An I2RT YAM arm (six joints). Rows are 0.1 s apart.
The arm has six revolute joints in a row. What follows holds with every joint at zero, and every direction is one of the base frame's.
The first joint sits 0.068 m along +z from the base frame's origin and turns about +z.
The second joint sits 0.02 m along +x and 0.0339 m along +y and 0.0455 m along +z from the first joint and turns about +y.
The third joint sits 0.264 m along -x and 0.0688 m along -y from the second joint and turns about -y.
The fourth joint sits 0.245 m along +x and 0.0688 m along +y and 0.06 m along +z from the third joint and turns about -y.
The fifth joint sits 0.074 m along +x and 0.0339 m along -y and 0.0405 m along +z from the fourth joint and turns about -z.
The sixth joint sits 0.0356 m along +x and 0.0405 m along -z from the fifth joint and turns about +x.
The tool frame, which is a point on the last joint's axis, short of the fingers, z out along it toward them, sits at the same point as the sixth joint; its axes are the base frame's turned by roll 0, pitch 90 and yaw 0 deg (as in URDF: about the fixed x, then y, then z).
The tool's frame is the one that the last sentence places.
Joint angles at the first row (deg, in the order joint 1, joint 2, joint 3, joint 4, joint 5, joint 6):
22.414 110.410 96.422 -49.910 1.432 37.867
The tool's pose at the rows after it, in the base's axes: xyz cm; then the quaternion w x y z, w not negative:
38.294 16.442 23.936 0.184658 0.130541 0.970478 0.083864
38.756 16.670 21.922 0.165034 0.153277 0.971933 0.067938
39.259 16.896 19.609 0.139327 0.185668 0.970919 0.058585
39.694 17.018 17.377 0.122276 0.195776 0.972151 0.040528
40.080 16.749 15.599 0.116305 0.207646 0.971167 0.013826
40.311 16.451 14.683 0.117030 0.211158 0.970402 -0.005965
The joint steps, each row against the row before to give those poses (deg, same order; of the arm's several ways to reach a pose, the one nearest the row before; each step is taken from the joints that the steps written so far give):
1.050 2.275 -1.376 0.809 1.224 0.372
0.109 2.774 -0.154 -0.067 0.896 2.623
-0.001 3.280 0.001 0.067 -0.110 3.846
-0.021 3.146 -0.002 0.306 0.744 1.093
-0.350 2.493 0.002 0.152 2.185 0.874
-0.328 1.289 -0.001 0.088 1.880 -0.022

